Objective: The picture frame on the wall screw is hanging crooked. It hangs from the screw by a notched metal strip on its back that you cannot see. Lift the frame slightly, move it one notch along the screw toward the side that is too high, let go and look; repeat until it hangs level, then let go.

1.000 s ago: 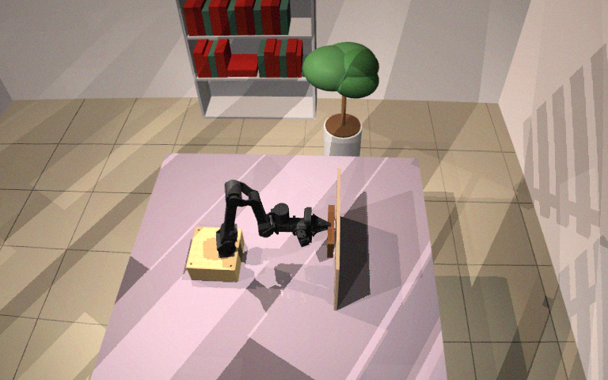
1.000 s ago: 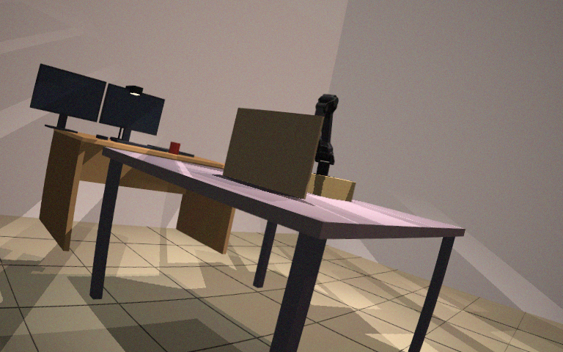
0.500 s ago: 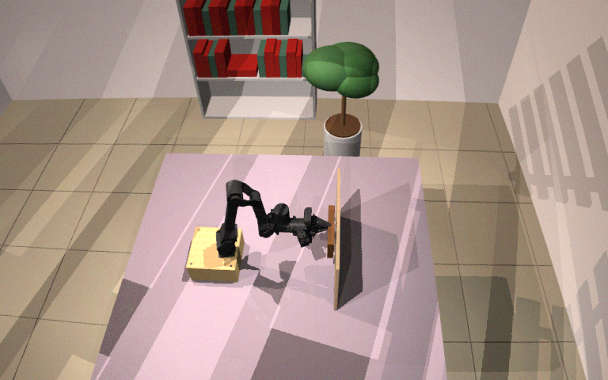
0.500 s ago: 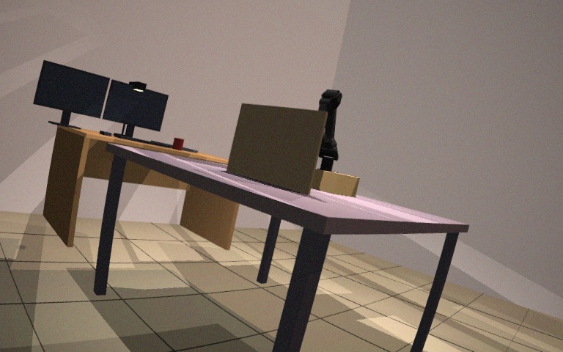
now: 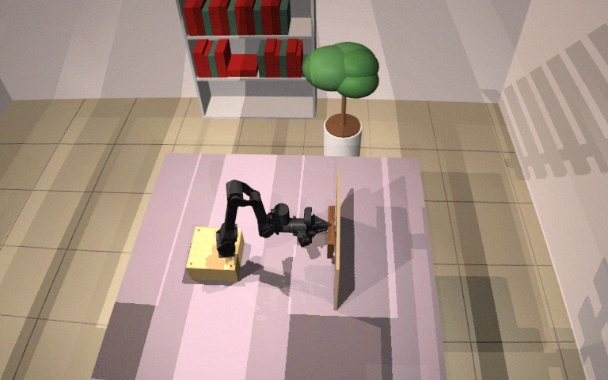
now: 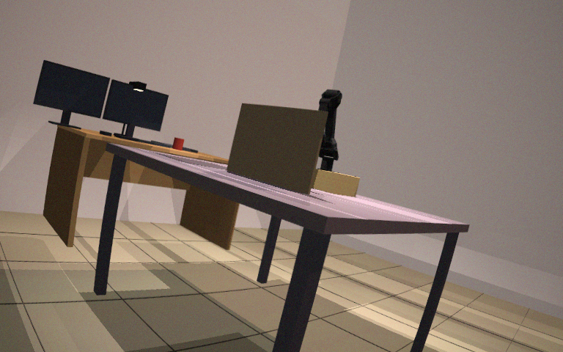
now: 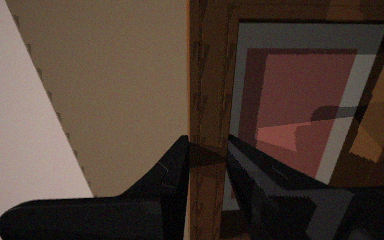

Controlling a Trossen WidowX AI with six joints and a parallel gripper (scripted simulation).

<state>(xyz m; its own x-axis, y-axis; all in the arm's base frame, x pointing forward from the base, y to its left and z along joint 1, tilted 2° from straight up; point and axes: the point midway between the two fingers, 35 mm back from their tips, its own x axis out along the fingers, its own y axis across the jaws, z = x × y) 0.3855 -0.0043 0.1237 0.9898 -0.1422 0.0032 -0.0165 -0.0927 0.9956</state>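
Right now my gripper tip is 5 cm above the picture frame, 1 cm to the right of it and 1 cm short of it. The rest, counted from my gripper tip: wooden wall board (6 cm below, 2 cm ahead, 1 cm to the right).
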